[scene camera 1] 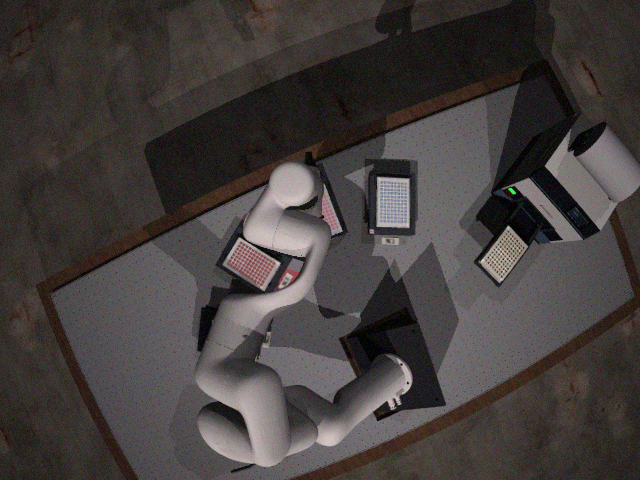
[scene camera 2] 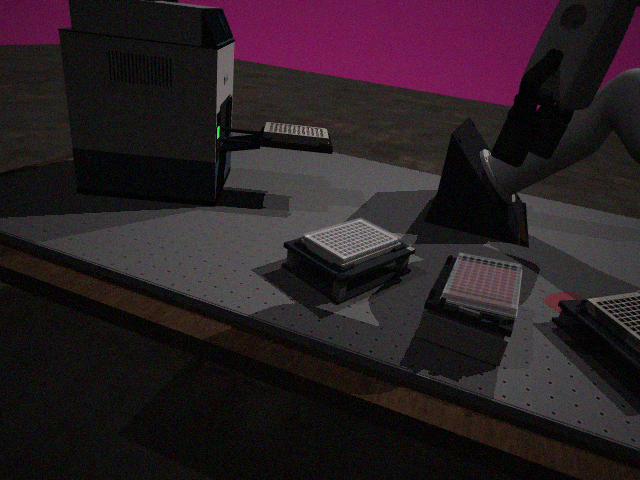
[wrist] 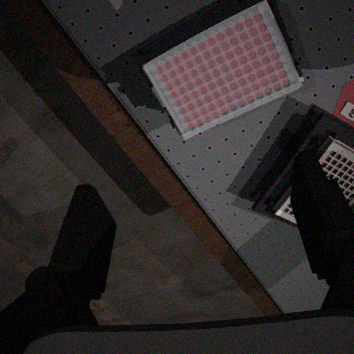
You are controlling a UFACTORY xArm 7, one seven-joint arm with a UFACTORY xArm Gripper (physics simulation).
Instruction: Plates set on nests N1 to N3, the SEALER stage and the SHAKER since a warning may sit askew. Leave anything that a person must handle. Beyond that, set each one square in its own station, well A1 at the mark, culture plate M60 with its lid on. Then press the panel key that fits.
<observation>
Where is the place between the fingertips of my gripper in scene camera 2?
At 521, 157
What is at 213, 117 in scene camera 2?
A black sealer instrument.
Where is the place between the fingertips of my gripper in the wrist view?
194, 191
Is my gripper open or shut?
Open.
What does my gripper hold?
Nothing.
</observation>
